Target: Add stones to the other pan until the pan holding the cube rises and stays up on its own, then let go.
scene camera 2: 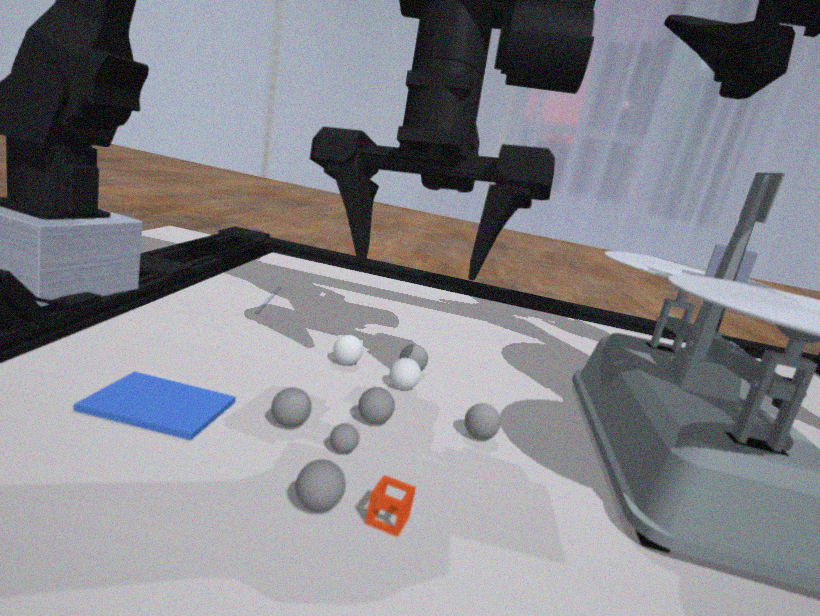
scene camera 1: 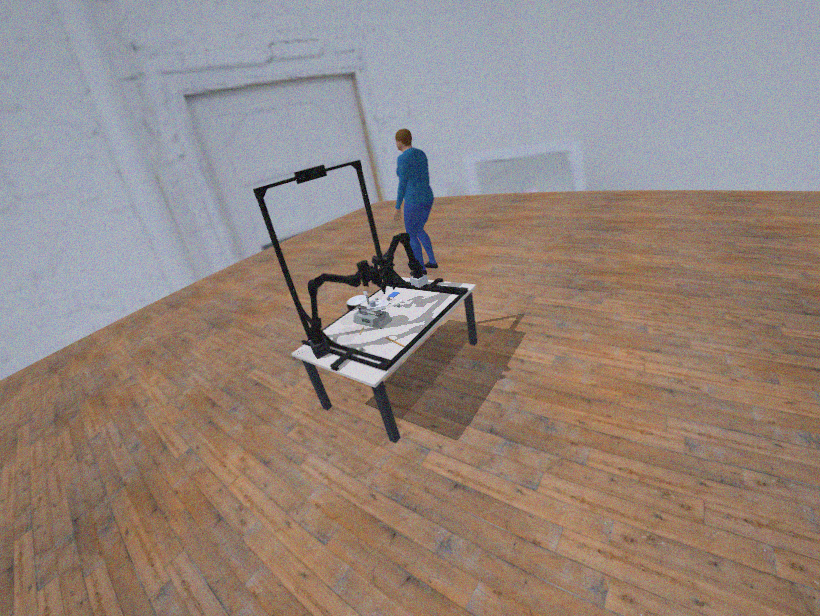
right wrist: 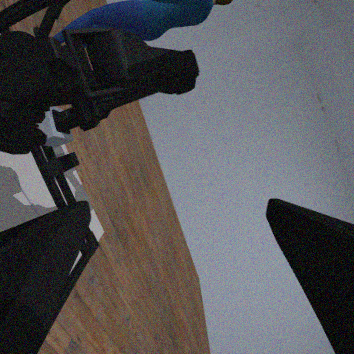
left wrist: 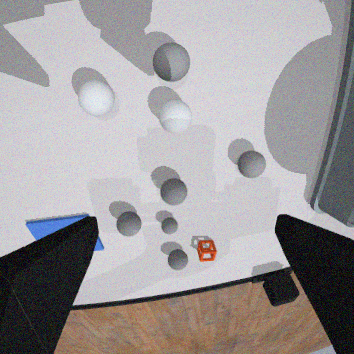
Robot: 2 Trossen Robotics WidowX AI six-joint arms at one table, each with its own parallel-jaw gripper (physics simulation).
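Where they show: left gripper, fingertip midpoint: [scene camera 2: 415, 271] [scene camera 1: 389, 291] [left wrist: 188, 224]; right gripper, fingertip midpoint: [scene camera 1: 384, 265] [right wrist: 179, 208]; left arm's base, origin of the base link: [scene camera 2: 52, 210] [scene camera 1: 418, 276] [right wrist: 60, 122]; right arm's base, origin of the base link: [scene camera 1: 318, 341].
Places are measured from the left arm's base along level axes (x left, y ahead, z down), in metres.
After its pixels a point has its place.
Observation:
The balance scale [scene camera 1: 371, 319] @(x 0.179, y 0.599, z 0.032 m) [scene camera 2: 729, 503] @(x -0.019, y 0.570, z 0.046 m) [left wrist: 345, 165] @(x 0.048, y 0.514, z 0.054 m) stands at the right in scene camera 2, partly cut off. Its near pan [scene camera 2: 762, 301] @(x 0.014, y 0.557, z -0.068 m) and far pan [scene camera 2: 646, 261] @(x 0.209, y 0.500, z -0.056 m) show edge-on; their contents and the cube cannot be made out. Several grey stones, among them one nearest the scale [scene camera 2: 482, 421] @(x 0.020, y 0.415, z 0.068 m) [left wrist: 251, 164] @(x 0.038, y 0.406, z 0.063 m) and a large front one [scene camera 2: 320, 485] @(x -0.128, y 0.359, z 0.066 m) [left wrist: 177, 259] @(x -0.106, y 0.352, z 0.066 m), and two white stones [scene camera 2: 348, 349] @(x 0.072, y 0.273, z 0.069 m) [left wrist: 96, 97] @(x 0.086, y 0.271, z 0.061 m), [scene camera 2: 404, 373] @(x 0.061, y 0.334, z 0.069 m) [left wrist: 175, 116] @(x 0.076, y 0.329, z 0.060 m) lie on the table. My left gripper [scene camera 2: 417, 267] @(x 0.047, y 0.329, z -0.024 m) [left wrist: 188, 224] @(x 0.047, y 0.329, z -0.024 m) is open and empty above them. My right gripper [right wrist: 179, 208] @(x 0.256, y 0.448, z -0.312 m) is open and empty, high up.
An orange open-frame cube [scene camera 2: 403, 517] @(x -0.100, y 0.401, z 0.085 m) [left wrist: 206, 251] @(x -0.095, y 0.390, z 0.068 m) lies beside the large front stone. A flat blue pad [scene camera 2: 155, 403] @(x -0.091, y 0.211, z 0.083 m) [left wrist: 42, 230] @(x -0.074, y 0.185, z 0.083 m) lies left of the stones. A grey block [scene camera 2: 79, 255] @(x -0.015, y 0.050, z 0.027 m) sits under the left arm's base. A person [scene camera 1: 414, 175] stands behind the table.

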